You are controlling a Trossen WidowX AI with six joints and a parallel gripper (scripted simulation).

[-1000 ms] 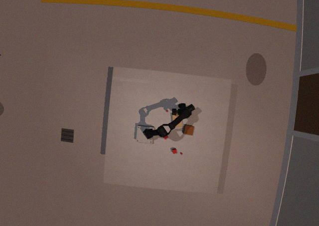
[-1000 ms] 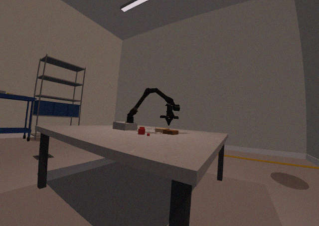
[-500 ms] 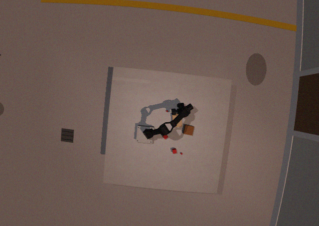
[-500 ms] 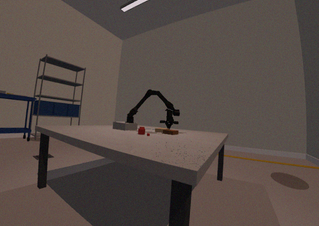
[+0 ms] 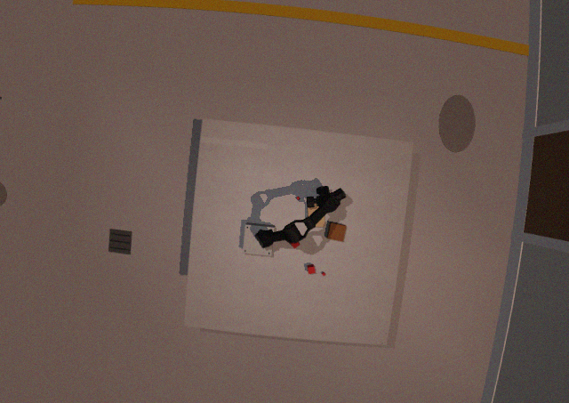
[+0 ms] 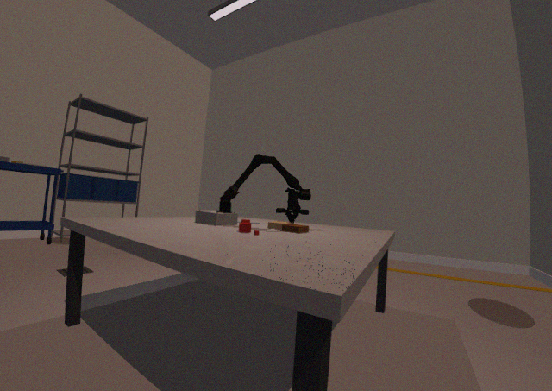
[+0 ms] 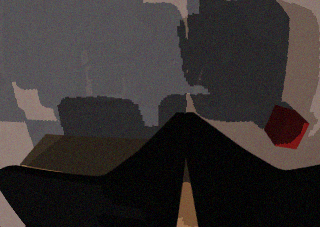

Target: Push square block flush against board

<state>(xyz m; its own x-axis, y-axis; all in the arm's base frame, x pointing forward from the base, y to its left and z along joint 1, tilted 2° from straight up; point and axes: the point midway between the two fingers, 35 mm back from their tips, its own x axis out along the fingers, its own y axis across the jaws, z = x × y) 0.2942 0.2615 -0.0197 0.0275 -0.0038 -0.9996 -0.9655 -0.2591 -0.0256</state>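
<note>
The board lies 90 mm to the right of my gripper tip, 10 mm behind it and 10 mm above it. Also, from my gripper tip: square block (170 mm to the right, 130 mm ahead, 10 mm above).
</note>
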